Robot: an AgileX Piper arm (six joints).
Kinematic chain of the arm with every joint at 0, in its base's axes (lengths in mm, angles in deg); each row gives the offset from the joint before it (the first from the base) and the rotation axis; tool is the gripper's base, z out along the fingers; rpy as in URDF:
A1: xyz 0 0 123 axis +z
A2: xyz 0 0 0 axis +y
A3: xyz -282.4 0 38.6 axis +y
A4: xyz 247.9 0 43.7 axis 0.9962 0 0.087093
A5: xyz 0 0 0 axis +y
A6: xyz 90.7 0 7.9 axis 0.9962 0 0.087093
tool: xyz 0 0 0 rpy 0 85.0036 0
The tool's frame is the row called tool.
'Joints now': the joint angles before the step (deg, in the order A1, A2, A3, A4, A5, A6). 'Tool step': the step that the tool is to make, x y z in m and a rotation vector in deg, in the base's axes. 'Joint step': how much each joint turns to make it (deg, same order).
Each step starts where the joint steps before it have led.
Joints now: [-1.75, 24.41, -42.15, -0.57, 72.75, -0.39]
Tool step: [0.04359, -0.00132, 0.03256, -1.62, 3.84, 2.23]
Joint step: [-0.01, 13.22, -9.45, 0.01, 0.00, -2.84]
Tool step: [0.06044, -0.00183, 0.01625, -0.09, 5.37, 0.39]
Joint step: [0.01, 14.81, -9.08, -0.01, -0.36, -0.45]
